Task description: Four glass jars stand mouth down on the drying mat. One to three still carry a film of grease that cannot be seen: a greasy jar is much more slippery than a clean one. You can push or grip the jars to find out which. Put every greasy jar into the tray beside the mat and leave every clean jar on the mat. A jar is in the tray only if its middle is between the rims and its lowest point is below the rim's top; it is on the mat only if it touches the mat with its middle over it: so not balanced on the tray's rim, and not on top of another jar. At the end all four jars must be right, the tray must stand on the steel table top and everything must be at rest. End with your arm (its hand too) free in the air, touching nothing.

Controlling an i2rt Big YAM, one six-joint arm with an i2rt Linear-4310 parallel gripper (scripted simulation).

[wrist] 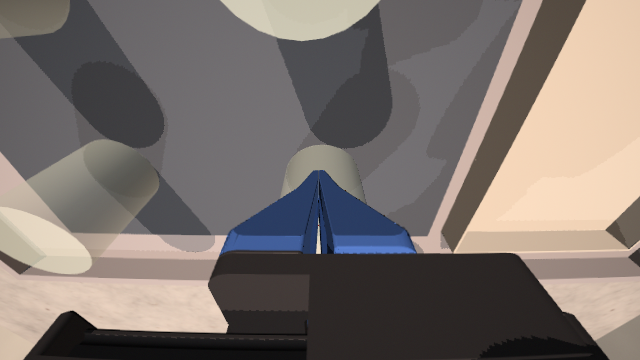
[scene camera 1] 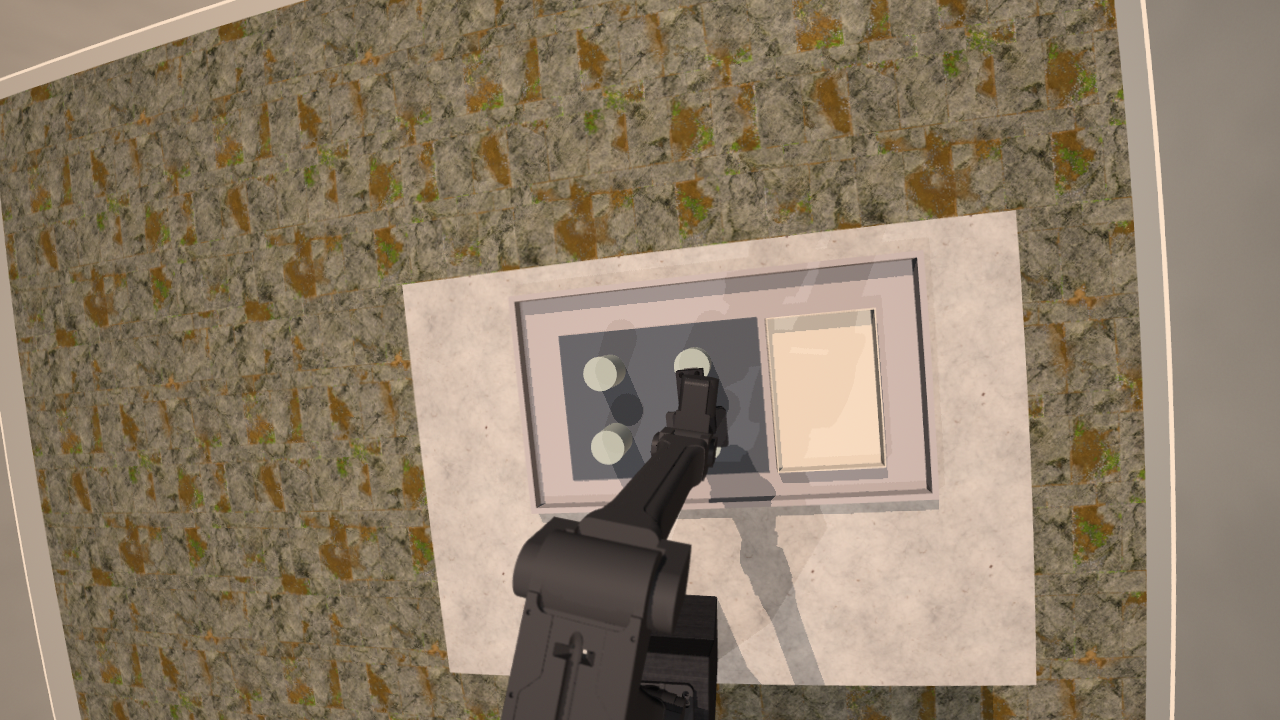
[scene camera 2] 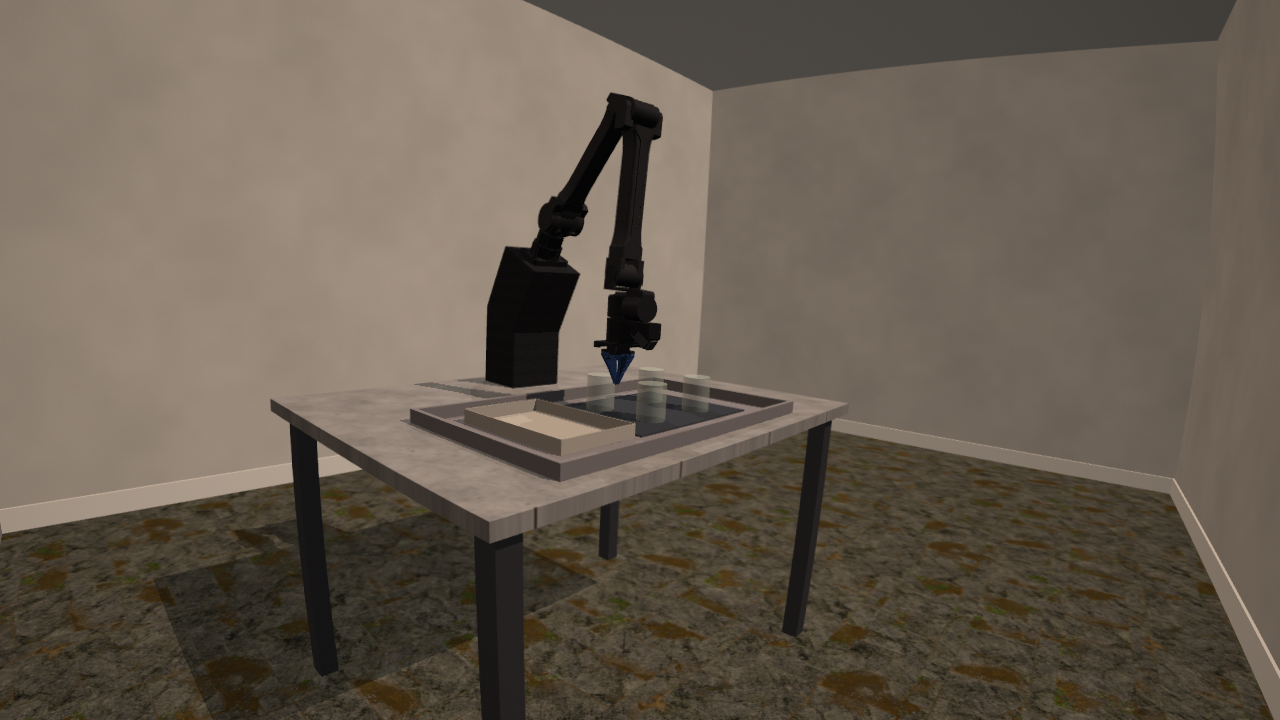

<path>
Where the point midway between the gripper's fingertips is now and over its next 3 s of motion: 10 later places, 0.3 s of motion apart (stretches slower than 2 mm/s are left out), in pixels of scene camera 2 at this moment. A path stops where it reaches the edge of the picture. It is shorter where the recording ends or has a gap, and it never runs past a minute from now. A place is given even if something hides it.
My gripper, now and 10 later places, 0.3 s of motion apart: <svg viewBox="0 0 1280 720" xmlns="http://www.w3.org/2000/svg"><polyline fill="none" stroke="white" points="616,384 613,381 616,382 620,383 623,384 621,380 624,361 635,352 651,350 666,348 672,355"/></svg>
</path>
